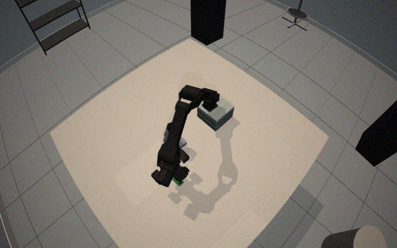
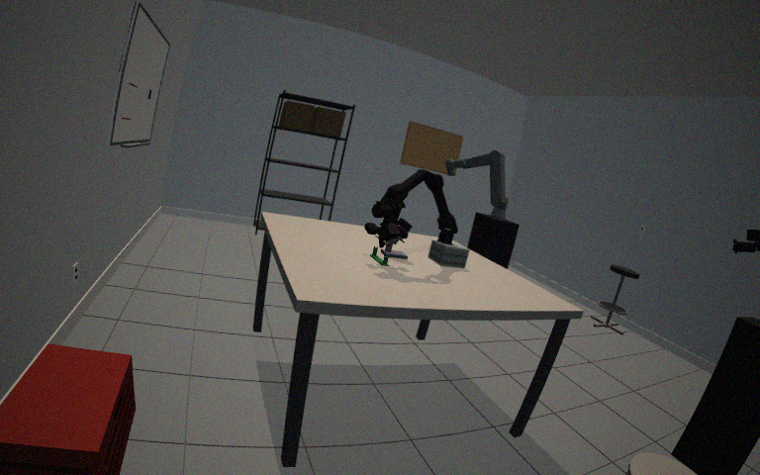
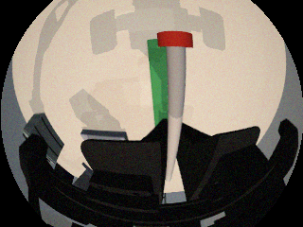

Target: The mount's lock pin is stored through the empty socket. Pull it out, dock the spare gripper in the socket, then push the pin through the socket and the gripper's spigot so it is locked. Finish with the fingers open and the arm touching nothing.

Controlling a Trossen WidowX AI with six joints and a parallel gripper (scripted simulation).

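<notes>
The green bracket lies 1 cm to the left of my gripper tip and 3 cm below it. Also, from my gripper tip: grey mount 11 cm behind, 11 cm to the right, 1 cm below; then spare gripper 12 cm behind, 12 cm to the right, 6 cm above.
</notes>
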